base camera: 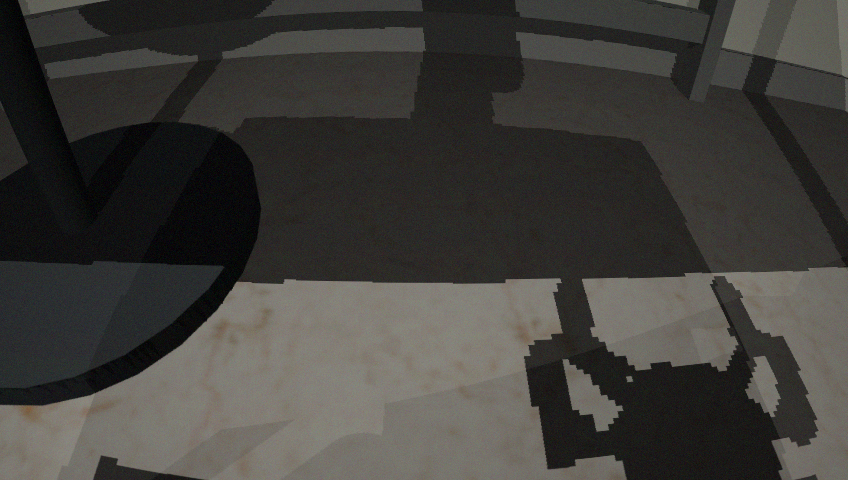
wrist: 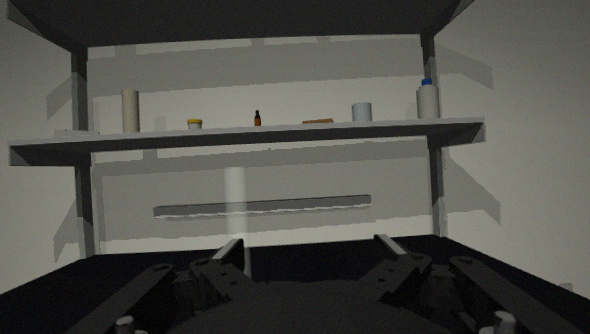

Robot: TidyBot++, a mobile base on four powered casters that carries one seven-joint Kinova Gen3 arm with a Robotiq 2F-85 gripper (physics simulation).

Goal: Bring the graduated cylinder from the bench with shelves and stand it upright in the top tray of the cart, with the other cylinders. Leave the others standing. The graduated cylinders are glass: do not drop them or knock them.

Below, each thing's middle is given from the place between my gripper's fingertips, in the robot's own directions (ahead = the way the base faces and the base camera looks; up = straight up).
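Beige tube [wrist: 130,98]: my gripper far below it, far short of it, far to the right of it.
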